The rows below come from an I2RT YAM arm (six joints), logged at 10 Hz.
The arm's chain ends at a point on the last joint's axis. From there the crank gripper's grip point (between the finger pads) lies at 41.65 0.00 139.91 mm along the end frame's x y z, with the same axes.
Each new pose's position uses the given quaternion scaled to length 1; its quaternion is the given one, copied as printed.
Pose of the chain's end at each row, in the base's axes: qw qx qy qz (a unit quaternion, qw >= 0); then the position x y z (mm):
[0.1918 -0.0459 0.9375 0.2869 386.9 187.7 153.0]
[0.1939 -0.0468 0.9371 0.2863 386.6 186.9 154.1]
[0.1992 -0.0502 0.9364 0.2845 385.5 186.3 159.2]
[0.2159 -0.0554 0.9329 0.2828 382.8 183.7 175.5]
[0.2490 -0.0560 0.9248 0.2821 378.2 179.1 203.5]
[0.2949 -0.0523 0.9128 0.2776 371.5 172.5 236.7]
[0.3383 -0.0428 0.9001 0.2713 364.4 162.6 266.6]
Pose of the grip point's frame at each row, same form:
[0.1918 -0.0459 0.9375 0.2869 395.1 266.4 30.3]
[0.1939 -0.0468 0.9371 0.2863 395.4 265.5 31.4]
[0.1992 -0.0502 0.9364 0.2845 395.6 264.5 36.3]
[0.2159 -0.0554 0.9329 0.2828 397.3 261.7 52.9]
[0.2490 -0.0560 0.9248 0.2821 402.0 257.5 82.7]
[0.2949 -0.0523 0.9128 0.2776 408.6 250.6 119.1]
[0.3383 -0.0428 0.9001 0.2713 414.4 239.4 153.0]

